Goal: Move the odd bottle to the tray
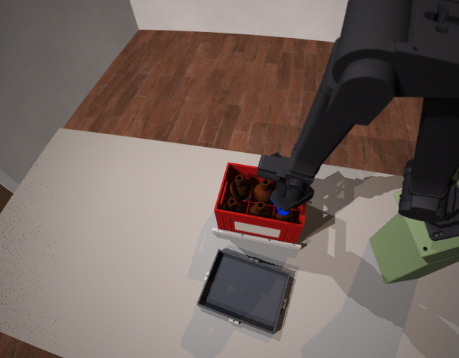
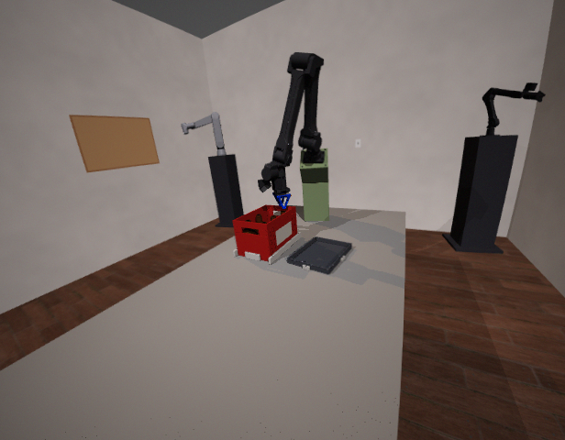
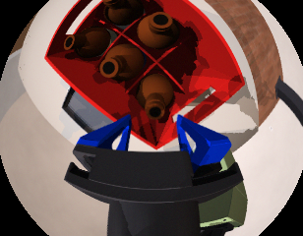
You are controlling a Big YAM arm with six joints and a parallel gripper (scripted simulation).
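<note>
Now: hand 70 mm short of the crate, 60 mm to the left of it and 110 mm above it. Also, from my hand: dark grey tray: 130 mm ahead, 210 mm to the left, 180 mm below; then brown bottle: 170 mm ahead, 30 mm to the right, 100 mm below.
</note>
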